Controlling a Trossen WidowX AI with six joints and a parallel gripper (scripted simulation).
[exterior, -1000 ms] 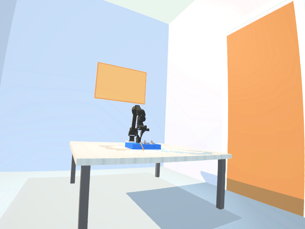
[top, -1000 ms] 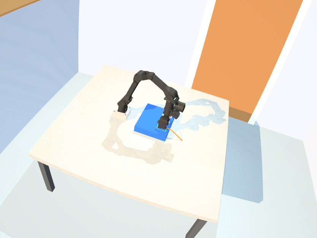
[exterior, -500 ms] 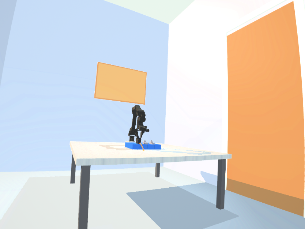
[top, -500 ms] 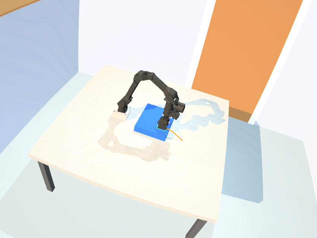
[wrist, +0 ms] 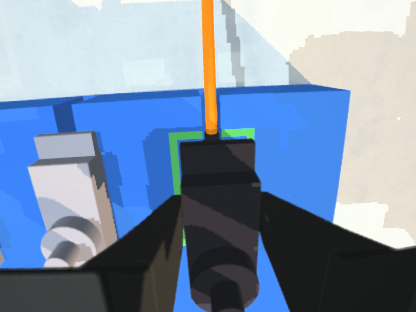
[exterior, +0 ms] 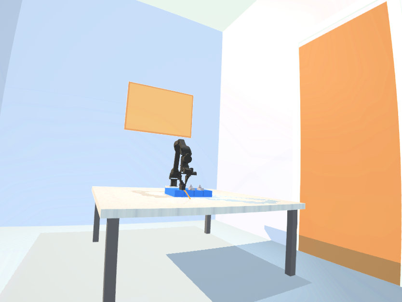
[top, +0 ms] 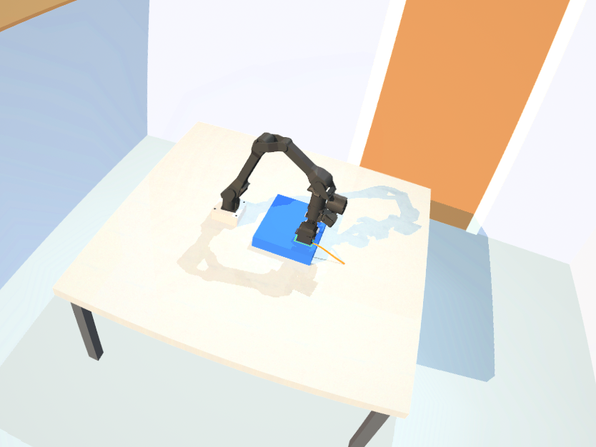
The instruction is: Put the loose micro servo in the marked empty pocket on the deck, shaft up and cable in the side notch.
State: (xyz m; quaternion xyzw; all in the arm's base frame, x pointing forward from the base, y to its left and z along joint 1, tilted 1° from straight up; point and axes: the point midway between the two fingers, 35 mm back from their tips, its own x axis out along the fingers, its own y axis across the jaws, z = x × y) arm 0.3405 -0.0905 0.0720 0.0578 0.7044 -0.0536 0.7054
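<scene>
Right now the blue deck is 11 cm behind my gripper tip, 9 cm to the left of it and 6 cm below it.
</scene>
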